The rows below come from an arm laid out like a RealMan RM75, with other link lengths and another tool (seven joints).
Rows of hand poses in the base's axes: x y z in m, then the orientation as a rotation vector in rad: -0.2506 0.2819 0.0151 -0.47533 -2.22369 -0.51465; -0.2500 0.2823 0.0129 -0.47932 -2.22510 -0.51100; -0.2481 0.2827 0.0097 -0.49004 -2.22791 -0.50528; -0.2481 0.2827 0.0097 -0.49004 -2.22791 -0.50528; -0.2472 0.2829 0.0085 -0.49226 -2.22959 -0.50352; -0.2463 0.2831 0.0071 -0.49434 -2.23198 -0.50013; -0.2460 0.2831 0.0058 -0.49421 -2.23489 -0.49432; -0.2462 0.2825 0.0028 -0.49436 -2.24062 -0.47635; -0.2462 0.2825 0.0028 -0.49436 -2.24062 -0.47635; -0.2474 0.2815 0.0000 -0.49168 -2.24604 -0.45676; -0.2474 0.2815 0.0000 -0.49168 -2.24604 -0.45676; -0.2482 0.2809 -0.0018 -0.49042 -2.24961 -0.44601; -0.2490 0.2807 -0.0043 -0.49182 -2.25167 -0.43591; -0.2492 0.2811 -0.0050 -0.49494 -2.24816 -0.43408
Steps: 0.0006 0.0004 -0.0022 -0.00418 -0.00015 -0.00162; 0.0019 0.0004 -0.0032 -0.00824 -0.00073 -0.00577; 0.0000 0.0000 0.0000 0.00000 0.00000 0.00000; 0.0009 0.0002 -0.0012 -0.00241 -0.00102 -0.00099; 0.0009 0.0002 -0.0014 -0.00364 -0.00121 -0.00033; 0.0003 0.0000 -0.0013 -0.00465 -0.00103 0.00209; -0.0002 -0.0006 -0.0030 -0.01361 -0.00016 0.00601; 0.0000 0.0000 0.0000 0.00000 0.00000 0.00000; -0.0012 -0.0010 -0.0028 -0.01366 0.00046 0.00857; 0.0000 0.0000 0.0000 0.00000 0.00000 0.00000; -0.0008 -0.0006 -0.0018 -0.00774 -0.00036 0.00455; -0.0008 -0.0002 -0.0025 -0.00778 0.00085 0.00237; -0.0002 0.0004 -0.0007 -0.00131 0.00381 -0.00175
